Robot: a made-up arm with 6 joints. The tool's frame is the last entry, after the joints.
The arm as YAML. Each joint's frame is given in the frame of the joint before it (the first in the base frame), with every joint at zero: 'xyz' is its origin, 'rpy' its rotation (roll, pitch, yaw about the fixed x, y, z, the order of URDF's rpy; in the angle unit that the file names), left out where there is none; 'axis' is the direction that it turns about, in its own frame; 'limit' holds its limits. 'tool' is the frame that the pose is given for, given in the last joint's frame.
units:
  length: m
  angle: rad
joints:
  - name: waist
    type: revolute
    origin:
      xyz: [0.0, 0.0, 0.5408]
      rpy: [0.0, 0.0, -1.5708]
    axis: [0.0, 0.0, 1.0]
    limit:
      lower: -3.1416
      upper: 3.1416
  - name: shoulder
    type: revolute
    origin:
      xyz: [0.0, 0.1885, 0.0]
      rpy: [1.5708, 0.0, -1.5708]
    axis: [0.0, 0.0, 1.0]
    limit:
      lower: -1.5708
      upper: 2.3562
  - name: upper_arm
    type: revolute
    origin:
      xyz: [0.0, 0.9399, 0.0]
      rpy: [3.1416, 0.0, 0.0]
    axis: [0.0, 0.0, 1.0]
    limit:
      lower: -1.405
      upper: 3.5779
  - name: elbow
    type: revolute
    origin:
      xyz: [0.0, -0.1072, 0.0]
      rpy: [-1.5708, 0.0, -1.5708]
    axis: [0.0, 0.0, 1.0]
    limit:
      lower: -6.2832
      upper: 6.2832
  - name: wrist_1
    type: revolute
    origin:
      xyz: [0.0, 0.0, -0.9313]
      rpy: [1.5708, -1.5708, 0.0]
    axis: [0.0, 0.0, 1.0]
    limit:
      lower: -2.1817
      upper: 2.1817
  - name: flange
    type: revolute
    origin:
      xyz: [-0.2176, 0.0, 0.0]
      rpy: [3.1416, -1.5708, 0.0]
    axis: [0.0, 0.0, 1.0]
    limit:
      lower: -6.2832
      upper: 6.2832
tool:
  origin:
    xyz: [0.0, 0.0, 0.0]
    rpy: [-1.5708, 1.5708, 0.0]
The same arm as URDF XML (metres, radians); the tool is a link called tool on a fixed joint. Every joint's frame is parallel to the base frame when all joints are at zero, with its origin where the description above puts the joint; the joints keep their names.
<robot name="arm">
  <joint name="waist" type="revolute">
    <parent link="base"/>
    <child link="link1"/>
    <origin xyz="0 0 0.5408" rpy="0 0 0"/>
    <axis xyz="0 0 1"/>
    <limit lower="-3.1416" upper="3.1416"/>
  </joint>
  <joint name="shoulder" type="revolute">
    <parent link="link1"/>
    <child link="link2"/>
    <origin xyz="0.1885 0 0" rpy="0 0 0"/>
    <axis xyz="0 1 0"/>
    <limit lower="-1.5708" upper="2.3562"/>
  </joint>
  <joint name="upper_arm" type="revolute">
    <parent link="link2"/>
    <child link="link3"/>
    <origin xyz="0 0 0.9399" rpy="0 0 0"/>
    <axis xyz="0 -1 0"/>
    <limit lower="-1.405" upper="3.5779"/>
  </joint>
  <joint name="elbow" type="revolute">
    <parent link="link3"/>
    <child link="link4"/>
    <origin xyz="0 0 0.1072" rpy="0 0 0"/>
    <axis xyz="-1 0 0"/>
    <limit lower="-6.2832" upper="6.2832"/>
  </joint>
  <joint name="wrist_1" type="revolute">
    <parent link="link4"/>
    <child link="link5"/>
    <origin xyz="0.9313 0 0" rpy="0 0 0"/>
    <axis xyz="0 -1 0"/>
    <limit lower="-2.1817" upper="2.1817"/>
  </joint>
  <joint name="flange" type="revolute">
    <parent link="link5"/>
    <child link="link6"/>
    <origin xyz="0.2176 0 0" rpy="0 0 0"/>
    <axis xyz="-1 0 0"/>
    <limit lower="-6.2832" upper="6.2832"/>
  </joint>
  <joint name="tool_joint" type="fixed">
    <parent link="link6"/>
    <child link="tool"/>
    <origin xyz="0 0 0" rpy="0 0 0"/>
  </joint>
  <link name="base"/>
  <link name="link1"/>
  <link name="link2"/>
  <link name="link3"/>
  <link name="link4"/>
  <link name="link5"/>
  <link name="link6"/>
  <link name="tool"/>
</robot>

